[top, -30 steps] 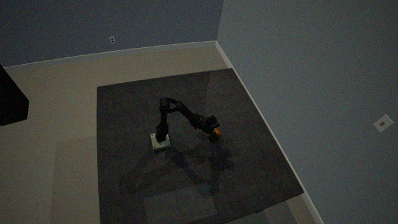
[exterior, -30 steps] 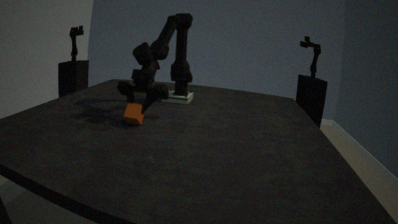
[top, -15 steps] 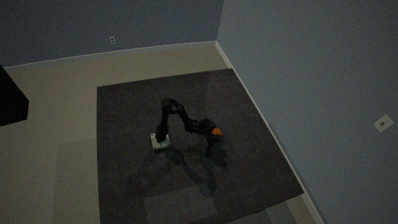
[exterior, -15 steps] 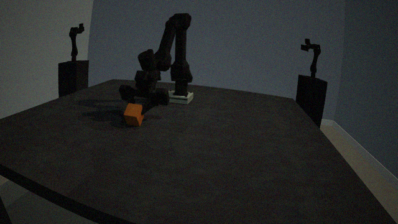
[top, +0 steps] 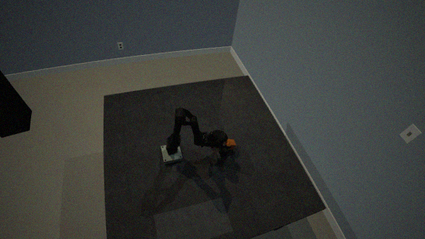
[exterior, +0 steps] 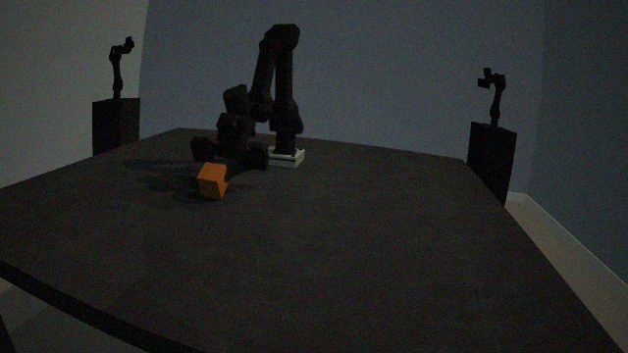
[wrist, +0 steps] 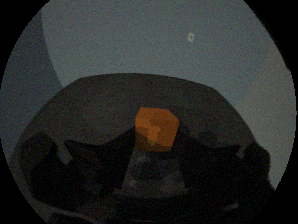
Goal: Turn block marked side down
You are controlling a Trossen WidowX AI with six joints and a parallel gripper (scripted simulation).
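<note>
Right now the orange block is 2 cm below my gripper tip.
</note>
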